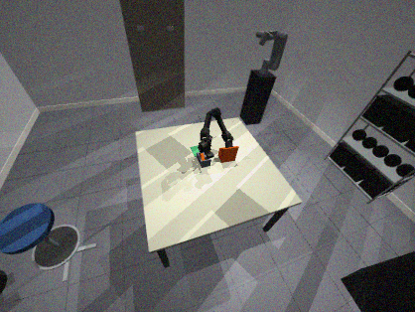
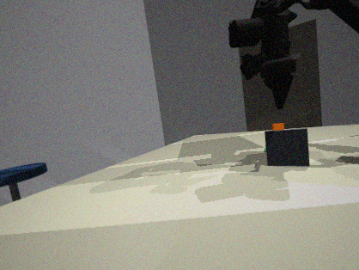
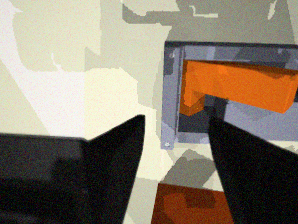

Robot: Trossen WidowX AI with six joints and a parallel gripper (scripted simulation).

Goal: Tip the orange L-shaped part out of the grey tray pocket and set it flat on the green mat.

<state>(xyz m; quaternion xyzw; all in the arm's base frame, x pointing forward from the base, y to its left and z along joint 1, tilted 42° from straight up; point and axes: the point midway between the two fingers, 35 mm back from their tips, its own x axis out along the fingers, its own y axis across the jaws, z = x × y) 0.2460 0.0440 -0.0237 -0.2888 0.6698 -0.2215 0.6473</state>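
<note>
The orange L-shaped part is 4 cm to the right of my gripper tip and 10 cm below it. The rest, counted from my gripper tip: green mat 2 cm ahead, 22 cm to the right, 16 cm below.
</note>
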